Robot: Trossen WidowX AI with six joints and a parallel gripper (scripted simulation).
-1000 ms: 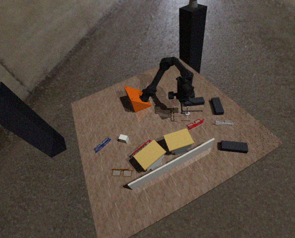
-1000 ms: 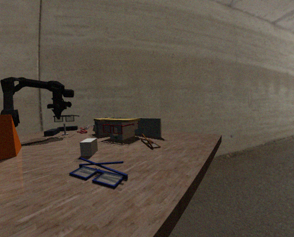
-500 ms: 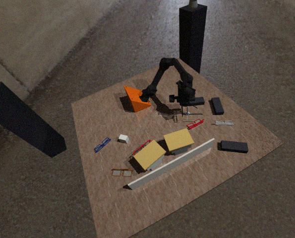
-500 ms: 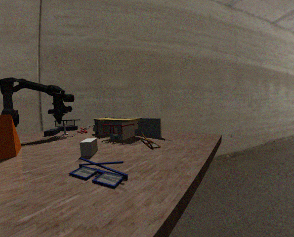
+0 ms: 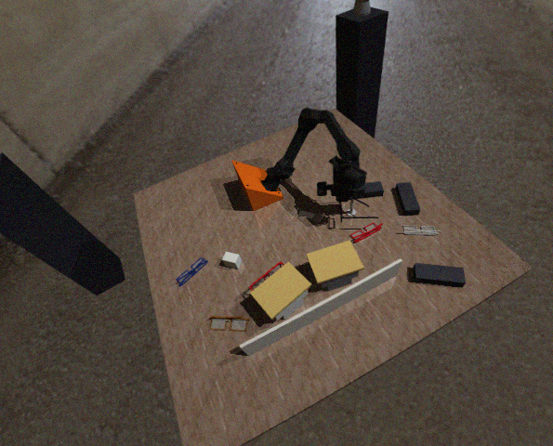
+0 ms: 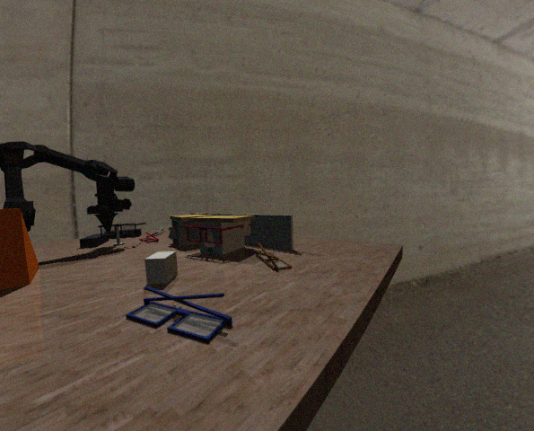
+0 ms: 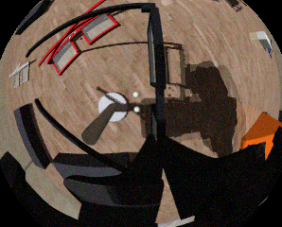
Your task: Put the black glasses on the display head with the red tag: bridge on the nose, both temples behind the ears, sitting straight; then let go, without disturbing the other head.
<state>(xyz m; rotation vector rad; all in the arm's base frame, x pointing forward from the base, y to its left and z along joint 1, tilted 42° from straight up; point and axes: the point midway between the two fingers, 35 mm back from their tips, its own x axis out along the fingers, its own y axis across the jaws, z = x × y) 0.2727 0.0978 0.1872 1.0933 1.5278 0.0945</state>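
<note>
Right now the stand is 40 mm below my gripper tip, 40 mm ahead of it and 30 mm to the left of it. From my gripper tip the other things lie so: white cube (510 mm to the right, 40 mm below, 40 mm behind); then white panel (340 mm ahead, 330 mm to the right, 10 mm below).
</note>
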